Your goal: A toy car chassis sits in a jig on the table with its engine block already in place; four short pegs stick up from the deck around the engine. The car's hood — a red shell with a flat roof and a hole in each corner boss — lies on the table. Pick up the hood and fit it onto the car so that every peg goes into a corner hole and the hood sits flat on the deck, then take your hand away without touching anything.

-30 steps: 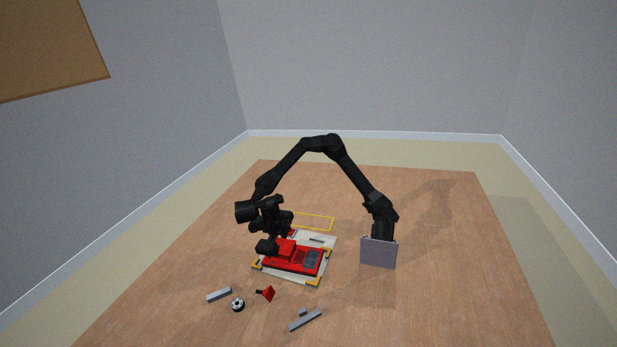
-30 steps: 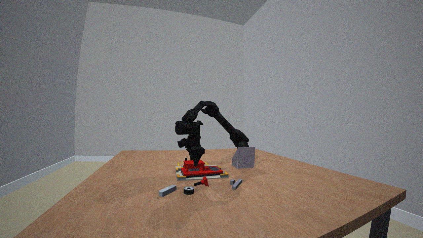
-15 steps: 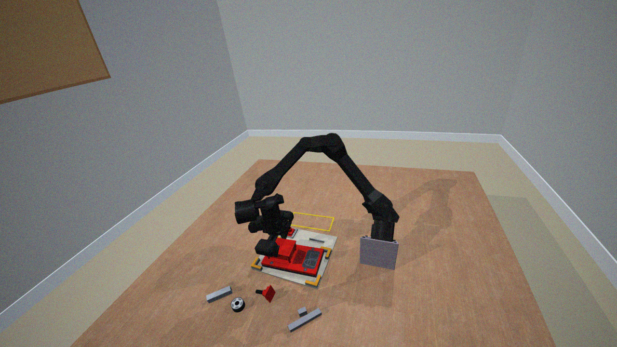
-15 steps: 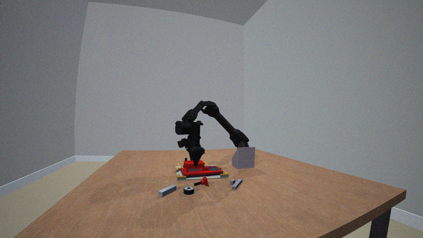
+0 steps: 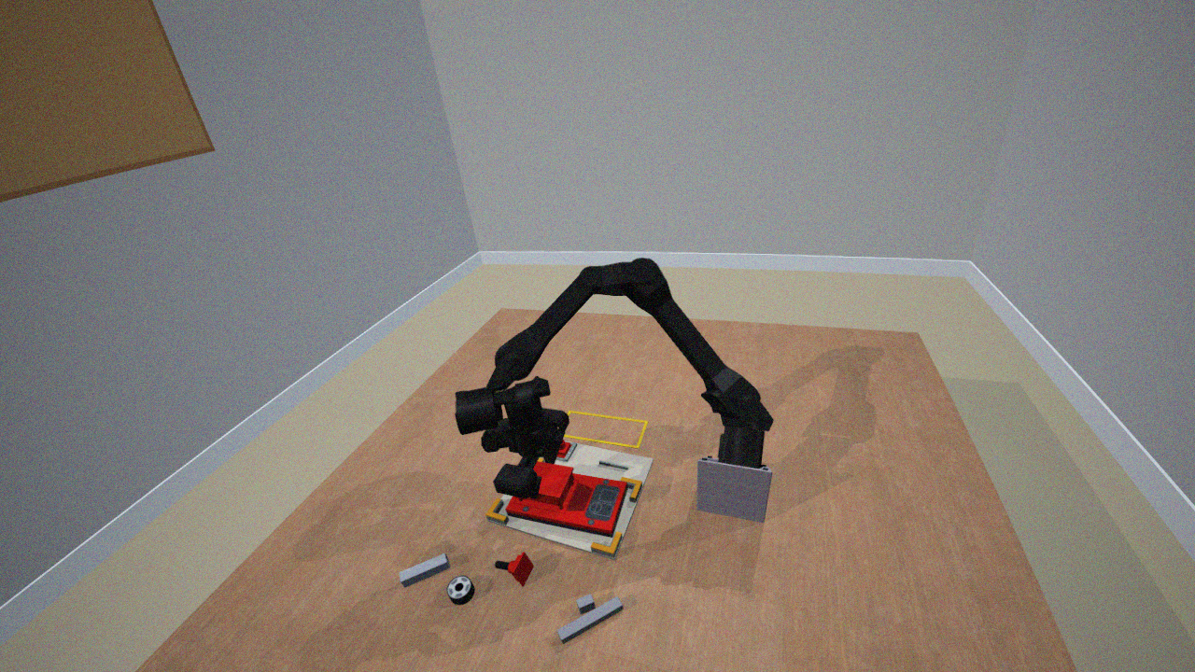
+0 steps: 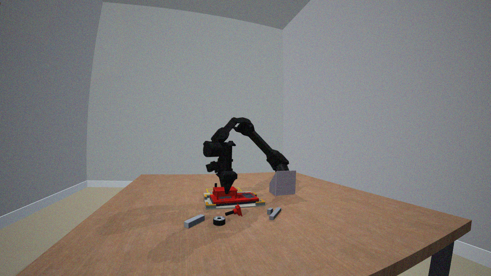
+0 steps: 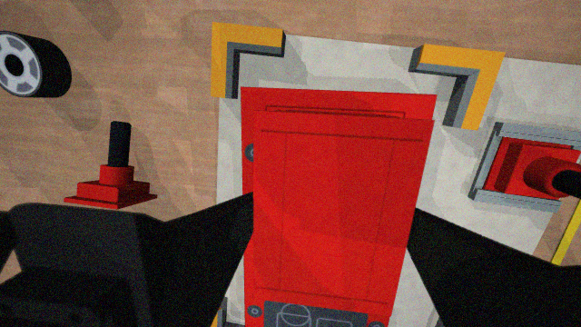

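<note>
My gripper tip is right at the red hood. From my gripper tip the other things lie so: grey engine block 3 cm below; black wheel 21 cm to the left, 4 cm below, 3 cm ahead.
</note>
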